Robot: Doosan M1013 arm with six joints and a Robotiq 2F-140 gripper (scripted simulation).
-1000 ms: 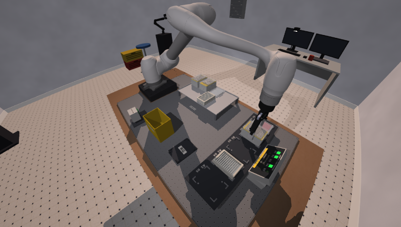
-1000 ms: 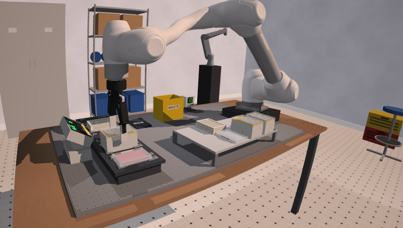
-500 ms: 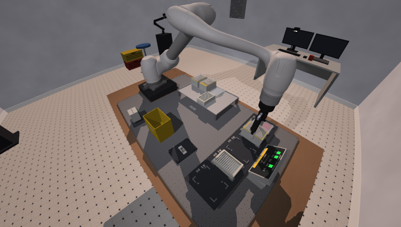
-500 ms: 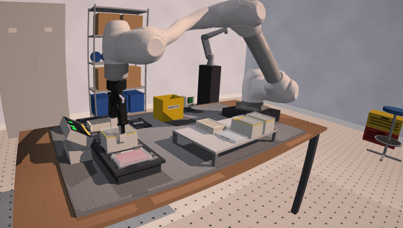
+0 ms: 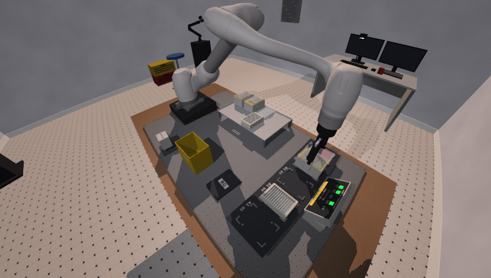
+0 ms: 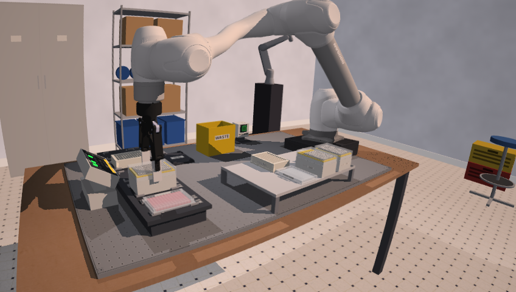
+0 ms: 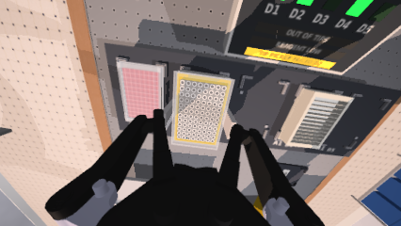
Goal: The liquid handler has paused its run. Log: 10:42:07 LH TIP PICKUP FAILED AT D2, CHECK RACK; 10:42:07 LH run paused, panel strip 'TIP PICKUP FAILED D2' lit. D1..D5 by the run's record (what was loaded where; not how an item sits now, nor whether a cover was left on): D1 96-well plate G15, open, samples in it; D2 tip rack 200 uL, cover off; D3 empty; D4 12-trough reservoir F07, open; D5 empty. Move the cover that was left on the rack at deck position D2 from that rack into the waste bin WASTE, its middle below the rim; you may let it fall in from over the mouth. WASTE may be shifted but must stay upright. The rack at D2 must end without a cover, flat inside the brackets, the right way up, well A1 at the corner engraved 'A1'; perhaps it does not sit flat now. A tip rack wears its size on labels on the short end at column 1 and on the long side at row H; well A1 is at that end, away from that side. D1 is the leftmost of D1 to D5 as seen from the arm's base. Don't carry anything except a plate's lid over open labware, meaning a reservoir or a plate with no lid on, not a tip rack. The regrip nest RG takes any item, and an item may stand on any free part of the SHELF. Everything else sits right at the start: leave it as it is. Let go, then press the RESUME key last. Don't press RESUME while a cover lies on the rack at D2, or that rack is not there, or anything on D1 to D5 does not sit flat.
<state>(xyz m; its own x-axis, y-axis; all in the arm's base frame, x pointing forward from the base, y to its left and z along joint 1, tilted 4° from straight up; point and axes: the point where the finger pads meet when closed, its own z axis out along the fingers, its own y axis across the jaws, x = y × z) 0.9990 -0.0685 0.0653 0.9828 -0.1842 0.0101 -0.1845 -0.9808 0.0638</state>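
The tip rack is 10 mm behind my hand and 20 mm below it. Also, from my hand: reservoir (50 mm behind, 250 mm to the right, 50 mm below); pink plate (20 mm ahead, 120 mm to the left, 60 mm below); shelf (470 mm behind, 210 mm to the left, 60 mm below).
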